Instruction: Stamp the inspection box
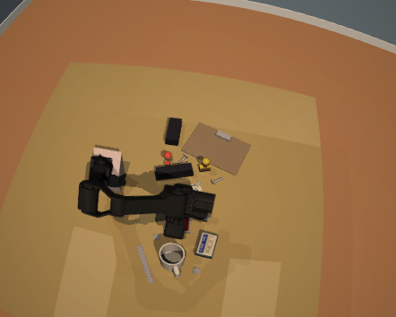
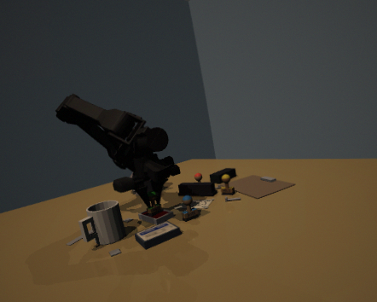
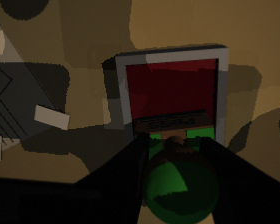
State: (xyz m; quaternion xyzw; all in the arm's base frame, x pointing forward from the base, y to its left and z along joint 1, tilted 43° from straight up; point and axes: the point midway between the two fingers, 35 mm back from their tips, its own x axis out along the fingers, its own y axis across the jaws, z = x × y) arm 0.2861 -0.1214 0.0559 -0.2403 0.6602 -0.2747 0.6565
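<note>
My gripper tip is now 30 mm above the red ink pad. Also, from my gripper tip: blue-knobbed stamp 90 mm ahead, 50 mm to the left, 20 mm below; then blue box 110 mm ahead, 70 mm to the right, 20 mm below; then green-knobbed stamp right at my gripper tip.
</note>
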